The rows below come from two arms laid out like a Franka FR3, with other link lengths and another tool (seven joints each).
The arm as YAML. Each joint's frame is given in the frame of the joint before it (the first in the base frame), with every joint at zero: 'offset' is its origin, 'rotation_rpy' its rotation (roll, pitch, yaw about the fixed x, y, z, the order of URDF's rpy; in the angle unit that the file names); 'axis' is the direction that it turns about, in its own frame. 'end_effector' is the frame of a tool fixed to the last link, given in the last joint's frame.
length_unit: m
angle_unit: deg
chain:
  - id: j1
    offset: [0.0, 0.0, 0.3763]
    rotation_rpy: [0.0, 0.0, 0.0]
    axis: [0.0, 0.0, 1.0]
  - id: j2
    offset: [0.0, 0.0, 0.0]
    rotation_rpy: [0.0, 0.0, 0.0]
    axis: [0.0, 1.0, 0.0]
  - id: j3
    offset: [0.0, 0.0, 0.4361]
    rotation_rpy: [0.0, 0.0, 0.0]
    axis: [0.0, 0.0, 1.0]
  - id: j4
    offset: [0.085, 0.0, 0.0]
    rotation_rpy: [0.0, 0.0, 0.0]
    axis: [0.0, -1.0, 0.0]
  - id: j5
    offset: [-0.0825, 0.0, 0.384]
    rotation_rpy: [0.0, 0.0, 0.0]
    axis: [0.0, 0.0, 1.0]
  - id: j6
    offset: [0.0, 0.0, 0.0]
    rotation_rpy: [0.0, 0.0, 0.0]
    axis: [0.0, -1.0, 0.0]
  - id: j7
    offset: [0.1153, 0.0, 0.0]
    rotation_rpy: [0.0, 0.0, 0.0]
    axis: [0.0, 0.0, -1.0]
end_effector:
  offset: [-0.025, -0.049, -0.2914]
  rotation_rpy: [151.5, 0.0, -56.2]
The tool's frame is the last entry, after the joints.
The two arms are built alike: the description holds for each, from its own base.
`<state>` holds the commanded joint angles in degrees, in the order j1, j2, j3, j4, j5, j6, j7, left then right.
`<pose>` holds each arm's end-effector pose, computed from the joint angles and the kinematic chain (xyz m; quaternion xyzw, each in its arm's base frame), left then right.
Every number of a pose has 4 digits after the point. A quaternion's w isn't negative.
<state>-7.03 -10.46 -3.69 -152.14 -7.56 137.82 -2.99 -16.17 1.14 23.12 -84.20 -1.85 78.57 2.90</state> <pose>0.3676 -0.1357 0.2773 0.8349 -0.4654 -0.1366 0.2599 0.5254 0.0042 0.6264 0.8578 -0.4167 -0.1494 0.2611</pose>
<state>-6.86 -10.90 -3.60 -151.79 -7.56 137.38 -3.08 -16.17 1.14 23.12 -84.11 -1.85 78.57 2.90</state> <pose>0.3699 -0.1346 0.2821 0.8364 -0.4640 -0.1331 0.2596 0.5257 0.0042 0.6271 0.8580 -0.4169 -0.1488 0.2607</pose>
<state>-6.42 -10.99 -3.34 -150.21 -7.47 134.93 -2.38 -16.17 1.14 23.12 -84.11 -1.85 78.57 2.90</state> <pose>0.3728 -0.1317 0.2904 0.8341 -0.4644 -0.1385 0.2634 0.5257 0.0042 0.6271 0.8580 -0.4169 -0.1488 0.2607</pose>
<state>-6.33 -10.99 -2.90 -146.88 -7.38 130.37 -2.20 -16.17 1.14 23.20 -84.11 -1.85 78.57 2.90</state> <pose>0.3799 -0.1320 0.3080 0.8315 -0.4627 -0.1467 0.2702 0.5257 0.0049 0.6271 0.8583 -0.4163 -0.1486 0.2608</pose>
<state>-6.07 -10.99 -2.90 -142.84 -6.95 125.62 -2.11 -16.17 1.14 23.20 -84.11 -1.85 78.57 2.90</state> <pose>0.3903 -0.1334 0.3309 0.8284 -0.4650 -0.1529 0.2723 0.5257 0.0049 0.6271 0.8583 -0.4163 -0.1486 0.2608</pose>
